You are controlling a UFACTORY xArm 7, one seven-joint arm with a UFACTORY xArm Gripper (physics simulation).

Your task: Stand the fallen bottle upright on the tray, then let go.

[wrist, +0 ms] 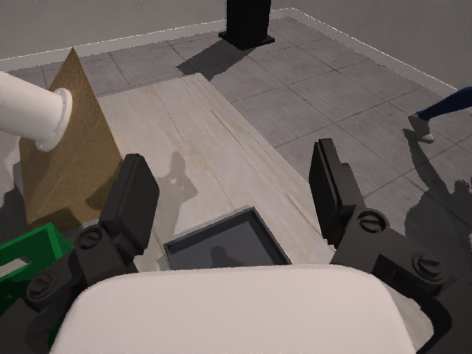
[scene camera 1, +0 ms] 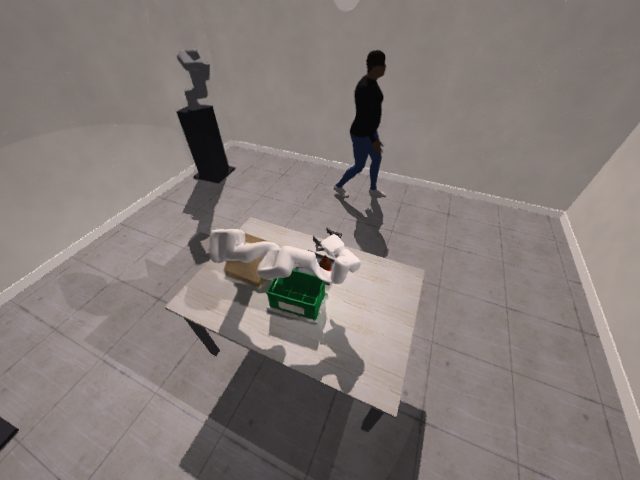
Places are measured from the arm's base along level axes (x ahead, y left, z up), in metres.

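Pixels of known places: gripper, fingertip midpoint: (wrist: 230, 165) (scene camera 1: 320, 233); arm's base, origin of the base link: (wrist: 55, 120).
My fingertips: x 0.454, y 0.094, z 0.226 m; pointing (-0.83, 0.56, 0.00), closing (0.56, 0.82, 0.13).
Note:
Ahead of a thing's pixels: the offset from my fingertips to its top centre. "*": to the spot under its first point.
A brown bottle with some red on it @(dz -0.216, dx +0.023, dy +0.031 m) (scene camera 1: 325, 264) shows in a small gap of the arm in the scene view. Its narrow end points up and it looks upright, but the arm hides its lower part. The bottle does not show in the wrist view. The dark grey tray @(* dz -0.370, dx -0.101, dy +0.112 m) (wrist: 245, 240) lies on the table at the bottom of the wrist view, its near part hidden by the white gripper body. A shadow falls on its floor. My gripper (scene camera 1: 325, 238) (wrist: 230, 165) is open and empty, above the table, with its fingers beyond the bottle in the scene view.
A green crate with compartments @(dz -0.200, dx -0.058, dy -0.229 m) (scene camera 1: 294, 295) (wrist: 37, 250) stands beside the tray. A brown block with sloping faces (scene camera 1: 242, 271) (wrist: 75, 165) stands near the arm's base. A person (scene camera 1: 368, 113) is on the floor behind the table, and another arm stands on a black pedestal (scene camera 1: 205, 142) (wrist: 247, 22).

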